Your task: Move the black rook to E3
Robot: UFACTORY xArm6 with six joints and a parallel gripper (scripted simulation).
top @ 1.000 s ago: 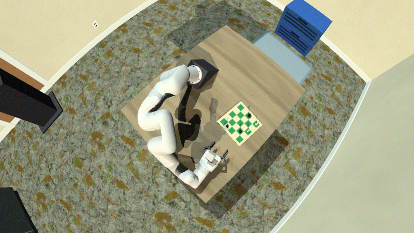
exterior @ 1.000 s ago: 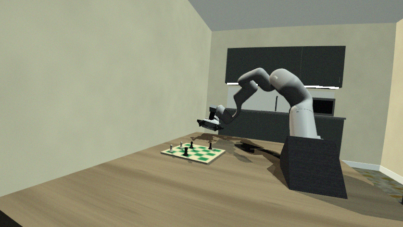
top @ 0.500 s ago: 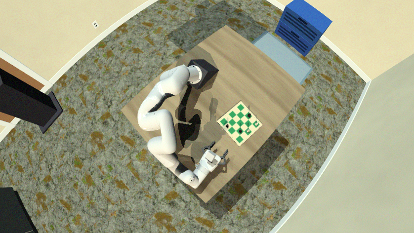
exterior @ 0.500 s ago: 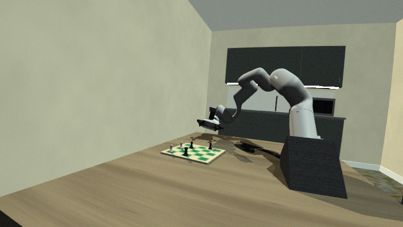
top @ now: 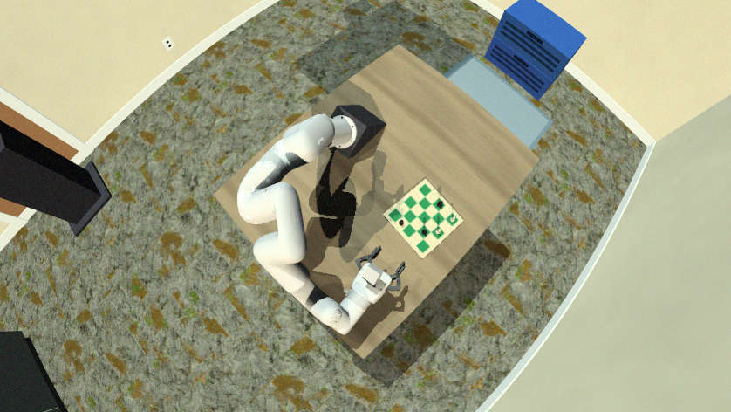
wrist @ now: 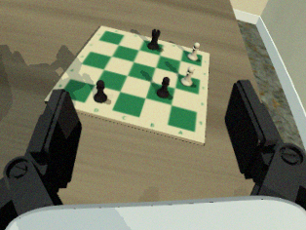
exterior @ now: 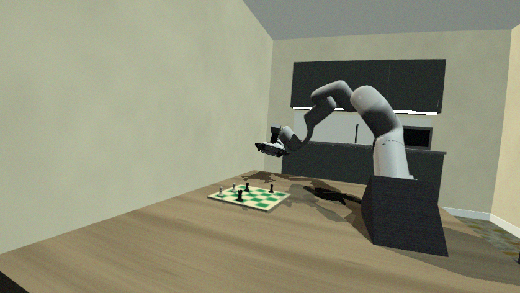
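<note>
The black rook lies 300 mm to the left of my hand and 130 mm below it. The rest, counted from my hand: cream chessboard: 220 mm to the left, 150 mm below, 10 mm behind.
</note>
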